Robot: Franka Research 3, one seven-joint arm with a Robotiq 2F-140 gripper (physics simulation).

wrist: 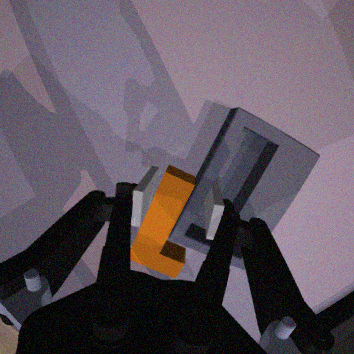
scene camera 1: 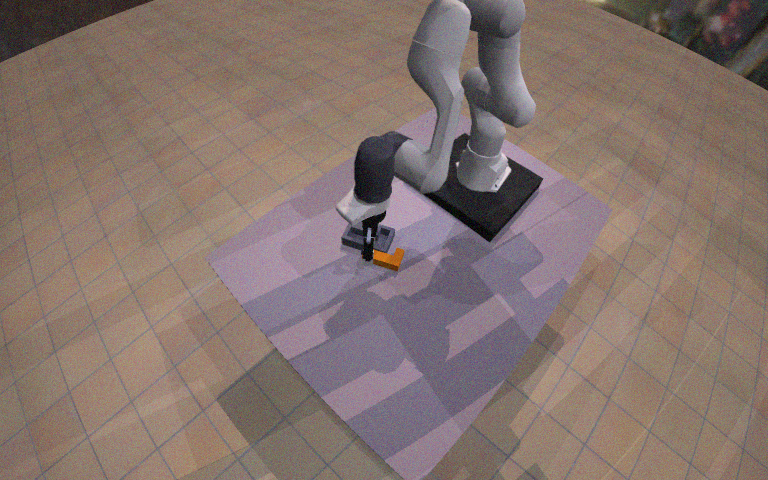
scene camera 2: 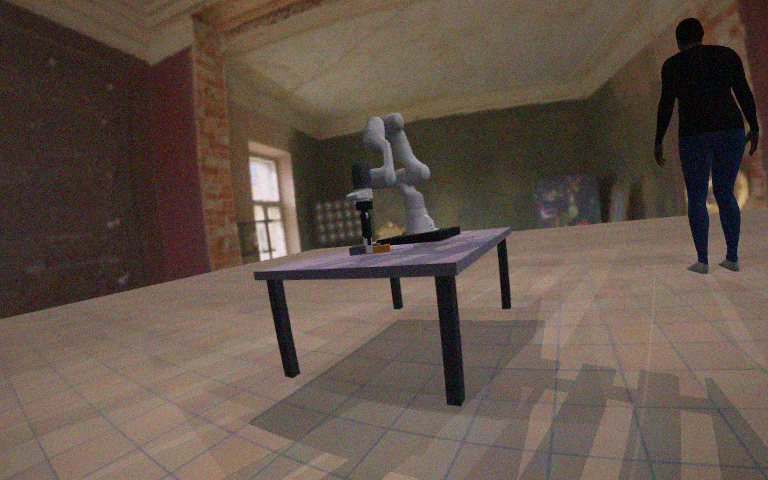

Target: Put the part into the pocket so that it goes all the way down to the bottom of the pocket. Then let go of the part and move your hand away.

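Note:
The orange L-shaped part (scene camera 1: 387, 260) (scene camera 2: 382, 248) (wrist: 162, 212) lies on the table, its long bar alongside the grey block (scene camera 1: 352, 242) (scene camera 2: 356, 250) (wrist: 296, 162) and very close to it. The foot of the part points toward the block side. The pocket (wrist: 241, 157) is a recess in the block's top, and the part is outside it. My gripper (scene camera 1: 368, 258) (scene camera 2: 367, 247) (wrist: 181, 184) is low and partly open around the bar. The left pad is at the bar's outer side. The right pad stands over the block's near rim, with a visible gap to the part.
The robot's black base plate (scene camera 1: 489, 217) (scene camera 2: 450, 233) stands on the purple table (scene camera 1: 396, 452) (scene camera 2: 362, 272), behind the block. A person (scene camera 2: 710, 101) stands on the floor far to the right in the second scene view.

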